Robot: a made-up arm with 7 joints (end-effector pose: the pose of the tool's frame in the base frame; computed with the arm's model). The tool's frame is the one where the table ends.
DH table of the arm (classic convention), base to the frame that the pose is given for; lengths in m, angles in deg. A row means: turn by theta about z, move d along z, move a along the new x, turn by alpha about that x. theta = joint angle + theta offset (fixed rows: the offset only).
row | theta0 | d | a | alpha
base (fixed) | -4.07 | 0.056 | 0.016 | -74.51
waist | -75.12 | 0.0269 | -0.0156 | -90
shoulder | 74 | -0.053 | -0.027 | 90
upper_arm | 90 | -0.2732 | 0.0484 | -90
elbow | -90 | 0.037 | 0.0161 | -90
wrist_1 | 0 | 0.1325 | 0.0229 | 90
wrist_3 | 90 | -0.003 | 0.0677 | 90
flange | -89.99 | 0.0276 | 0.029 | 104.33
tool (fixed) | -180 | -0.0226 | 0 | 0
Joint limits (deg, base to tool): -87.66..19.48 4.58..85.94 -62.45..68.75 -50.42..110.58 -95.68..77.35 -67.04..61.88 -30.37..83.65
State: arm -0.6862 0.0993 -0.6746 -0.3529 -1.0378 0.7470 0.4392
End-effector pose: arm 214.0 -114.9 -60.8 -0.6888 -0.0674 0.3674 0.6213
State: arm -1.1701 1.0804 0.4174 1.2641 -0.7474 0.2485 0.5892
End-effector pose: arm 301.1 459.6 92.0 0.1756 0.6259 -0.7589 0.0380
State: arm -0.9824 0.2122 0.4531 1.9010 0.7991 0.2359 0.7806
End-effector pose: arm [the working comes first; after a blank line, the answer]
Working (the frame after each row of the table, in the pose's form):
after base (fixed): 16.0 -1.1 56.0 -0.6050 0.0215 -0.0283 0.7954
after waist: 28.3 27.1 51.9 -0.4031 0.1372 -0.9045 0.0233
after shoulder: -7.6 65.4 24.0 0.3070 -0.1903 -0.7214 0.5908
after upper_arm: 209.3 100.1 -145.5 -0.6530 -0.3391 -0.1717 0.6550
after elbow: 215.4 139.8 -142.3 0.9717 0.1170 0.2043 0.0181
after wrist_1: 286.4 129.3 -256.0 -0.6208 0.0530 -0.3291 0.7096
after wrist_3: 299.1 136.0 -322.2 0.2511 0.6180 -0.1179 0.7356
after flange: 316.8 107.2 -343.6 0.4967 0.0996 -0.7672 0.3934

332.3 119.4 -354.6 0.0996 -0.4967 0.3934 0.7672
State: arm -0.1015 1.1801 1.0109 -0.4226 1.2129 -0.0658 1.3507
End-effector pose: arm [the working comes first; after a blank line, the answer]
Working (the frame after each row of the table, in the pose's form):
after base (fixed): 16.0 -1.1 56.0 -0.6050 0.0215 -0.0283 0.7954
after waist: 15.6 29.0 48.3 -0.7502 0.1142 -0.6463 0.0796
after shoulder: -32.6 40.8 81.0 0.3520 0.4305 -0.6246 0.5483
after upper_arm: -9.9 308.1 10.2 -0.1703 -0.4057 0.0955 0.8929
after elbow: -41.7 300.9 34.0 -0.2241 0.2366 -0.7504 0.5750
after wrist_1: 53.2 275.4 125.7 0.6017 0.0236 -0.4320 0.6714
after wrist_3: 98.6 268.8 175.6 0.8773 -0.1772 0.3801 0.2334
after flange: 136.1 255.3 178.5 -0.7630 -0.2292 -0.2790 0.5362

132.1 233.9 184.5 -0.2292 0.7630 0.5362 0.2790
